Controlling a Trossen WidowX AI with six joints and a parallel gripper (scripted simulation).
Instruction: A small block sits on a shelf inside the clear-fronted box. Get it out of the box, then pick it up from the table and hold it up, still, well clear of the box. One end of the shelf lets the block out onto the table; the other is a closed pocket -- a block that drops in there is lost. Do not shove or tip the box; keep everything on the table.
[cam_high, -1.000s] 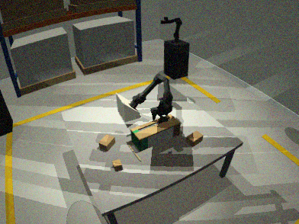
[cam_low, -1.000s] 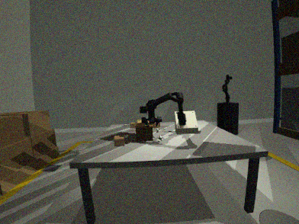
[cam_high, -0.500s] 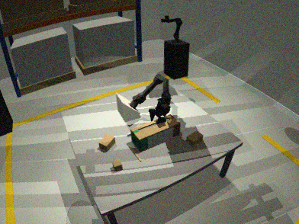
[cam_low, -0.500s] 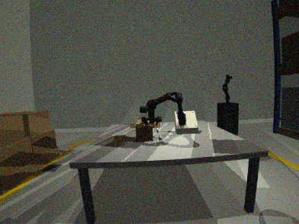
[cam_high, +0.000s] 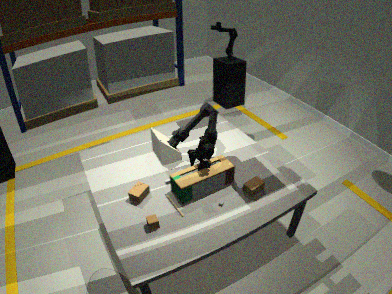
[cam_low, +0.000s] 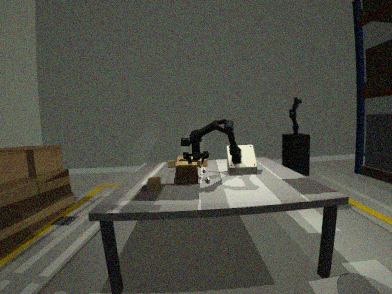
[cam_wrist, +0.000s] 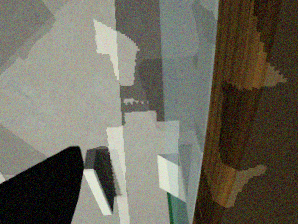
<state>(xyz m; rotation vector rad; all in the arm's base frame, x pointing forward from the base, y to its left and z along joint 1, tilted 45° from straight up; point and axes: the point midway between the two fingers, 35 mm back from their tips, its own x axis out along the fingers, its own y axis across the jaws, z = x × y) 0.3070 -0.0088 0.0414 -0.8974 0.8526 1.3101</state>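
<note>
The box lies 3 cm ahead of my gripper tip, 1 cm to the left of it and 2 cm below it. Round my gripper tip: tiny dark object: 27 cm ahead, 2 cm to the left, 8 cm below; then thin stick: 14 cm ahead, 22 cm to the right, 8 cm below.
</note>
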